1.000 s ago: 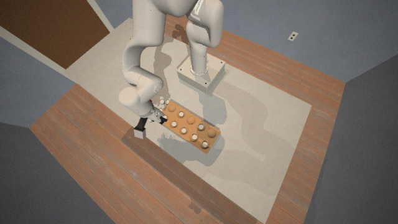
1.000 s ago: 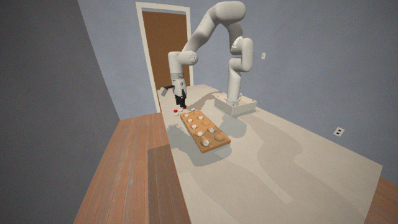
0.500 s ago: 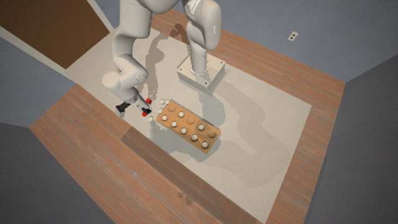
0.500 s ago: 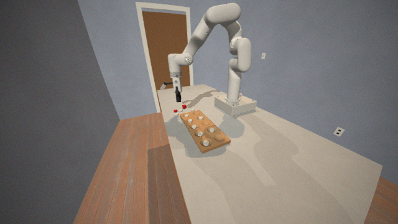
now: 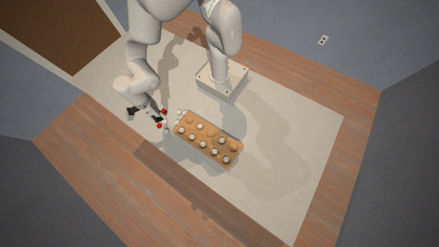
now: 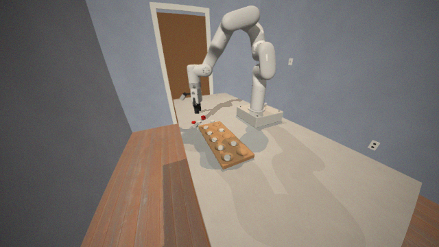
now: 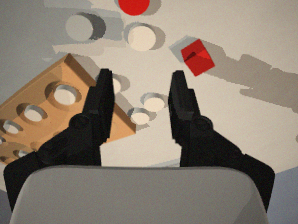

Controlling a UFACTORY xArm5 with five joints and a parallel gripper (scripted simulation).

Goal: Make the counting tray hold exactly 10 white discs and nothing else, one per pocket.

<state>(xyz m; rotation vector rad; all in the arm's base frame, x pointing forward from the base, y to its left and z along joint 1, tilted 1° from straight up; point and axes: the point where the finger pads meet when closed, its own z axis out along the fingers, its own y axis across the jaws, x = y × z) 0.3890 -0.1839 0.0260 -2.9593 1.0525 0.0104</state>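
Now: the red disc 4 cm ahead of my hand, 2 cm to the right of it and 10 cm below it. Round my hand: wooden counting tray (1 cm behind, 28 cm to the left, 9 cm below); red cube (5 cm behind, 4 cm to the right, 9 cm below).
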